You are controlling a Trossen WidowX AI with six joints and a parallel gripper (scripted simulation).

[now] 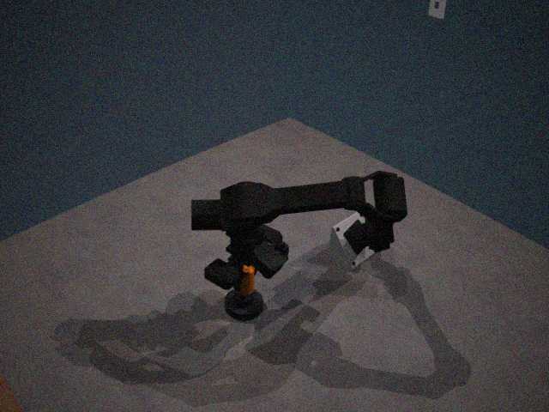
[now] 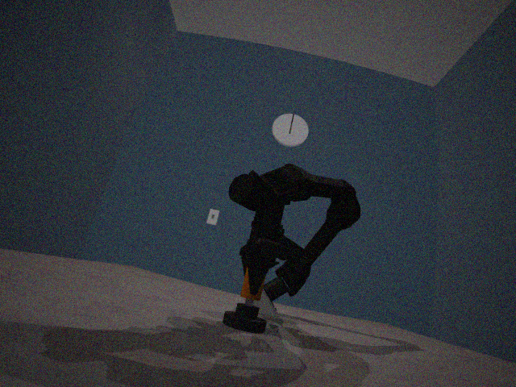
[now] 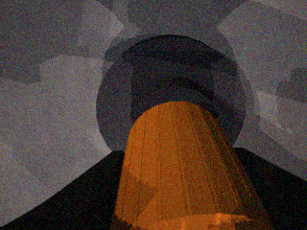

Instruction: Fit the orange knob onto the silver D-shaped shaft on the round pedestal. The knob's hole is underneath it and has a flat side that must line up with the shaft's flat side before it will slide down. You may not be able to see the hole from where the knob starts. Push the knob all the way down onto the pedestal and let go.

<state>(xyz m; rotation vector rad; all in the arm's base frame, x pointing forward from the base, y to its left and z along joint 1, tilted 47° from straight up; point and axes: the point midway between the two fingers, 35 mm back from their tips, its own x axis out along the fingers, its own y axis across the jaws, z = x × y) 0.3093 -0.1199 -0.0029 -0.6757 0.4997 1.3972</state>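
The round pedestal lies 4 cm below my gripper tip. The rest, counted from my gripper tip: orange knob: 3 cm above.
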